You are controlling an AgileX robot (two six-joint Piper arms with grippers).
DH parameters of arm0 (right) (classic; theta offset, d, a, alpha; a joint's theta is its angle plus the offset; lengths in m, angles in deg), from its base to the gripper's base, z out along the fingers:
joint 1: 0 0.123 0 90
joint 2: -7.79 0 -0.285 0
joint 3: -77.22 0 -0.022 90
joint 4: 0 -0.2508 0 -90
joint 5: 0 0 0.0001 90
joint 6: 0 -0.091 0 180
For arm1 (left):
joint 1: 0 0.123 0 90
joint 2: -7.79 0 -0.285 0
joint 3: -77.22 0 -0.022 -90
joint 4: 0 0.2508 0 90
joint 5: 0 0 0.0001 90
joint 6: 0 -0.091 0 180
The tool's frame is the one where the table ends.
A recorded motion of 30 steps. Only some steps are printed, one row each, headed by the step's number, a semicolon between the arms.
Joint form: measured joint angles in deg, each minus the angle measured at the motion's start. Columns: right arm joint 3, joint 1, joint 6, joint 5, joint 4, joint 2; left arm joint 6, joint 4, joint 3, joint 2, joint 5, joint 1.
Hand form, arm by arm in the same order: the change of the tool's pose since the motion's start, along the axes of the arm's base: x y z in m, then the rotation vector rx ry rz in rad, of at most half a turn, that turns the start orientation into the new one. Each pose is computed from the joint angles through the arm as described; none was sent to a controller.
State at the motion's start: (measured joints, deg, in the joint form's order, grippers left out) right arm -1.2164 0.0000 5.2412 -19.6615 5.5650 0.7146; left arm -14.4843 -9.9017 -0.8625 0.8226 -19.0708 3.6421
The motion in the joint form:
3: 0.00 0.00 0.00 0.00 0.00 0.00; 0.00 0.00 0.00 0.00 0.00 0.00
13: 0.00 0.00 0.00 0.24 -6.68 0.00; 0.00 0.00 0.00 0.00 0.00 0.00
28: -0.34 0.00 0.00 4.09 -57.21 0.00; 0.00 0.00 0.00 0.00 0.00 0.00
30: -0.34 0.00 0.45 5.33 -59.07 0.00; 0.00 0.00 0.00 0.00 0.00 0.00
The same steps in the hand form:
3: 0.0000 0.0000 0.0000 0.0000 0.0000 0.0000; 0.0000 0.0000 0.0000 0.0000 0.0000 0.0000
13: 0.0001 0.0036 0.0002 0.1162 -0.0042 0.0093; 0.0000 0.0000 0.0000 0.0000 0.0000 0.0000
28: 0.0010 0.0222 0.0135 0.9974 -0.0631 0.0461; 0.0000 0.0000 0.0000 0.0000 0.0000 0.0000
30: 0.0013 0.0212 0.0153 1.0225 -0.0844 0.0398; 0.0000 0.0000 0.0000 0.0000 0.0000 0.0000

